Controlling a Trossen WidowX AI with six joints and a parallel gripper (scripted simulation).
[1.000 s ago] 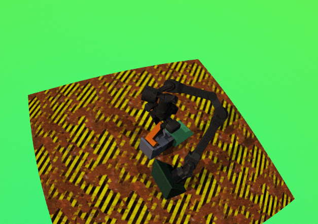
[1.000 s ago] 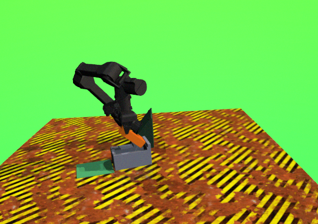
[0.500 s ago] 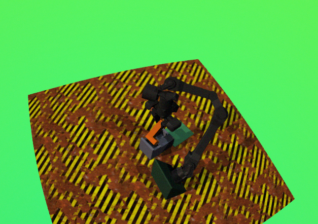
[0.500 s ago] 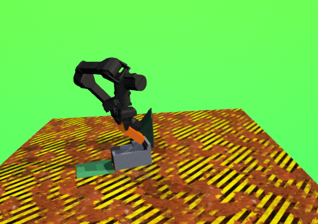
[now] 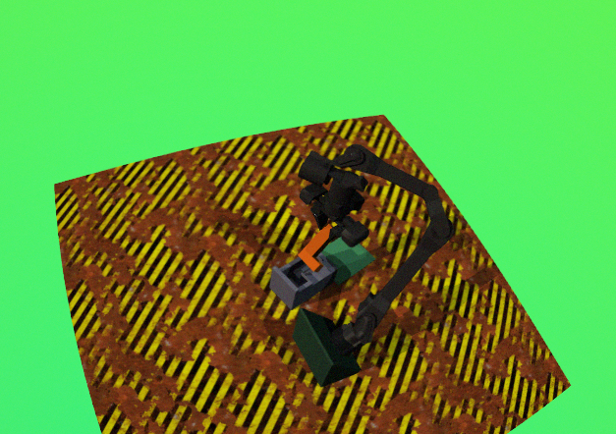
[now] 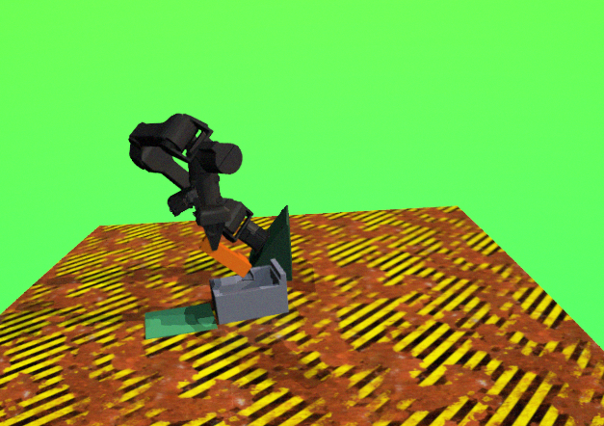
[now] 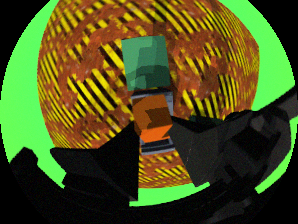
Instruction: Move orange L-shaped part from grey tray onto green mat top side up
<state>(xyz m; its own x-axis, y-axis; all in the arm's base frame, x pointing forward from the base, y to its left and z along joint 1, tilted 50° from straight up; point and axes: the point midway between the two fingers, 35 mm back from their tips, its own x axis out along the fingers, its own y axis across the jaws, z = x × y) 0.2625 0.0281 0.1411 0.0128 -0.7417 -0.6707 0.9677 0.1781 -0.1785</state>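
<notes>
My gripper tip is 1 cm short of the green mat, 9 cm to the left of it and 17 cm above it. Round my gripper tip: orange L-shaped part 2 cm behind, 3 cm to the left, 3 cm below.
</notes>
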